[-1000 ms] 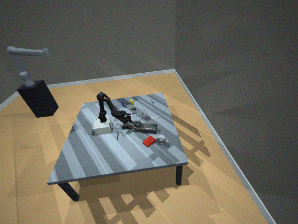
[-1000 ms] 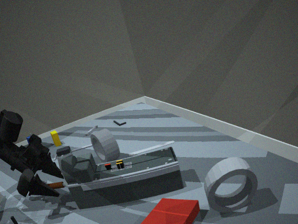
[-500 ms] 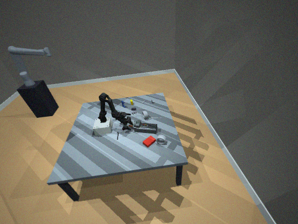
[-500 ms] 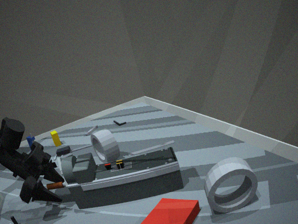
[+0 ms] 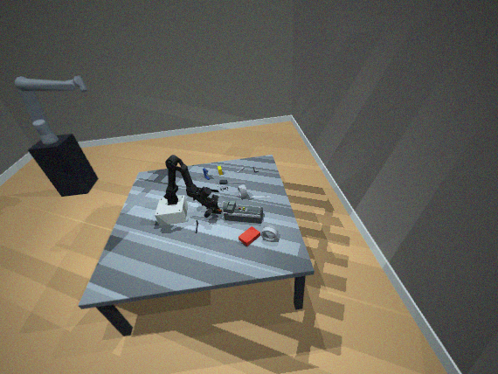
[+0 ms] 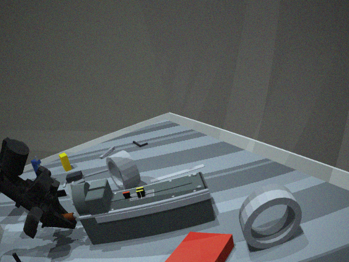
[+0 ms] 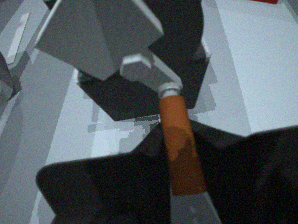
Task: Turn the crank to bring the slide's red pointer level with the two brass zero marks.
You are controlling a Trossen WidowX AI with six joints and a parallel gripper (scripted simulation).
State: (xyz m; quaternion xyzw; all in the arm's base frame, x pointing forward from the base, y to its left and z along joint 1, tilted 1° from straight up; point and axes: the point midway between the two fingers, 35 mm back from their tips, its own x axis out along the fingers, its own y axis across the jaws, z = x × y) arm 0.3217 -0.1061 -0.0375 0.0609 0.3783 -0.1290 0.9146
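The brown handle is 2 cm behind my gripper tip and 2 cm above it. Also, from my gripper tip: yellow block (2 cm behind, 57 cm to the left, 1 cm below); blue clamp (14 cm behind, 52 cm to the left, 1 cm above); red pointer (14 cm ahead, 2 cm to the right, 4 cm above).
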